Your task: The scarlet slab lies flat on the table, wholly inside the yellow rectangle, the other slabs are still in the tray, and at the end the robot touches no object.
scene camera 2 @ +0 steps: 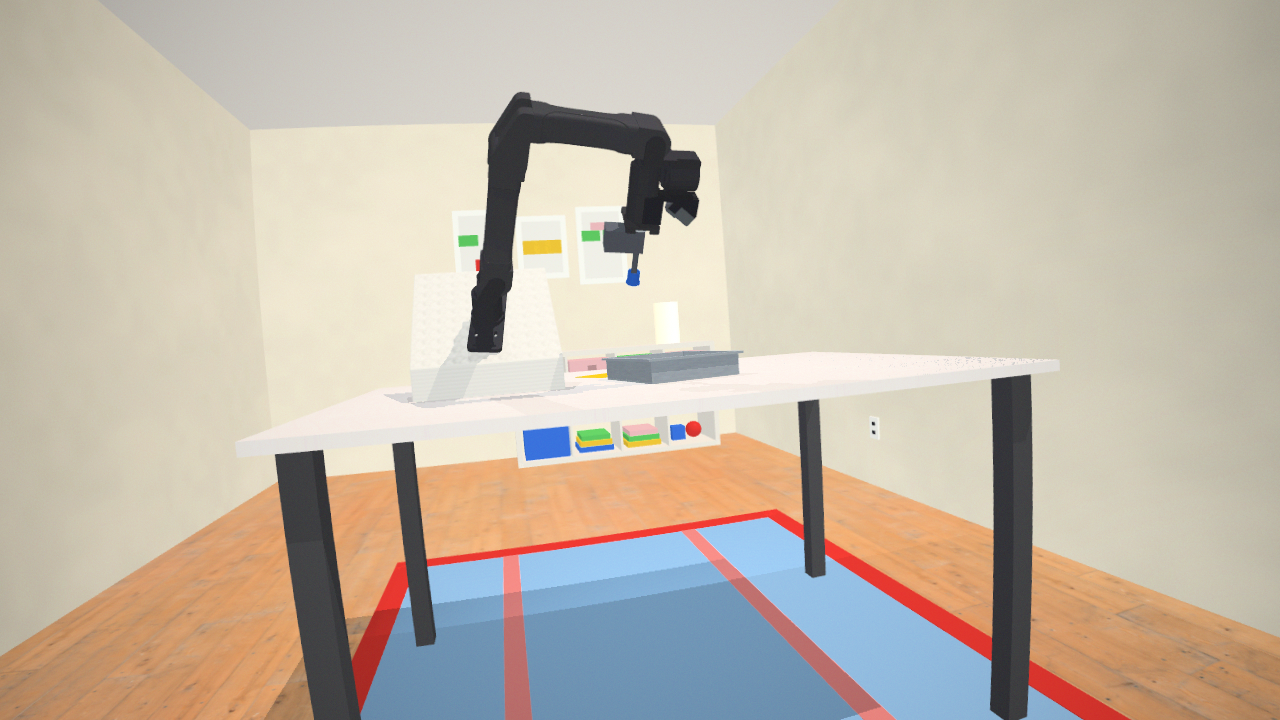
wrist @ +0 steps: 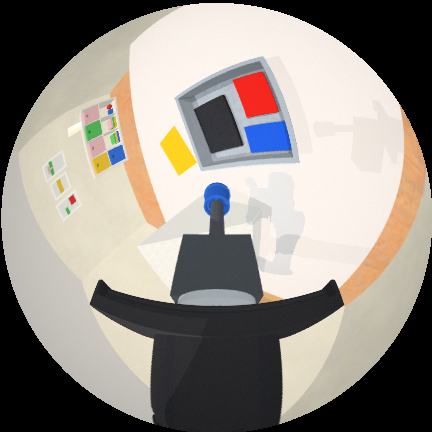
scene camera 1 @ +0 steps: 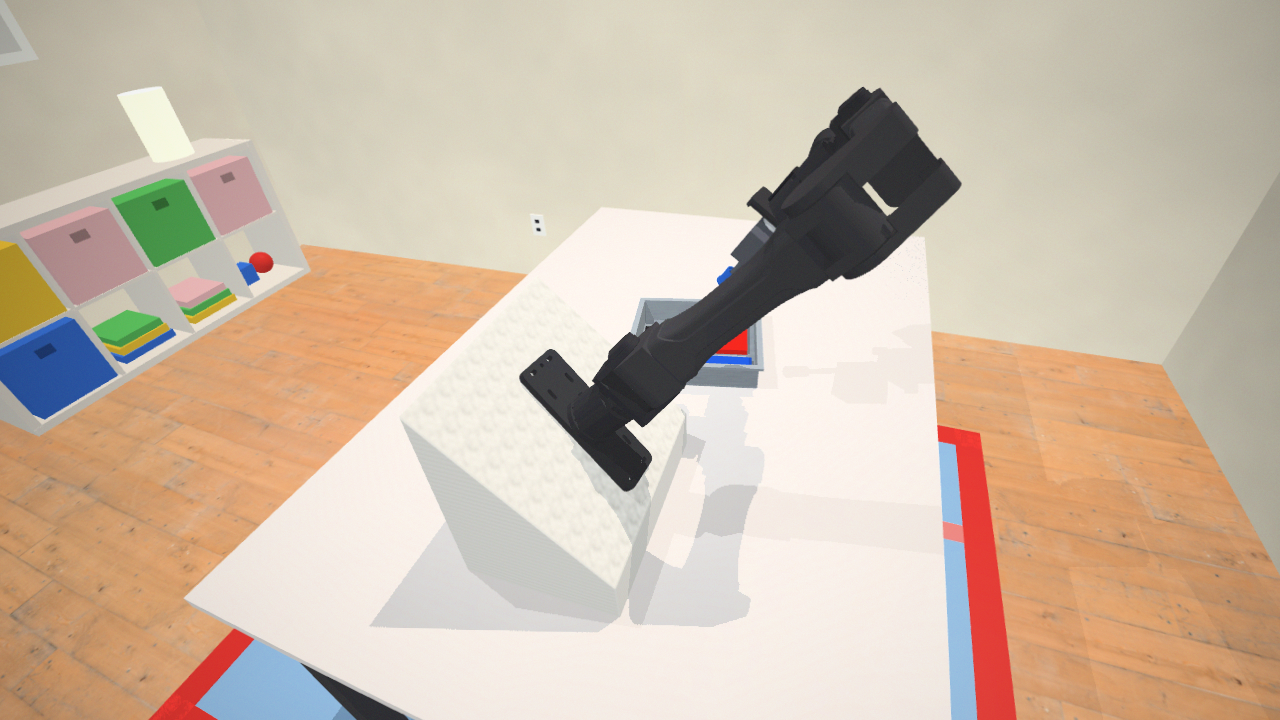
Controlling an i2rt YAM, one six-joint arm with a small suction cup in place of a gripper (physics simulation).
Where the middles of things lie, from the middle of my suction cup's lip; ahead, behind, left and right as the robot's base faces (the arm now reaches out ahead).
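Counted from my suction cup: scarlet slab (wrist: 254,92), 140 mm ahead, 30 mm to the left, 210 mm below; grey tray (scene camera 2: 657,368), 80 mm ahead, 80 mm to the left, 190 mm below; black slab (wrist: 215,118), 60 mm ahead, 140 mm to the left, 210 mm below. Blue slab (wrist: 268,136): my suction cup 40 mm short of it, 10 mm to the right, 210 mm above.
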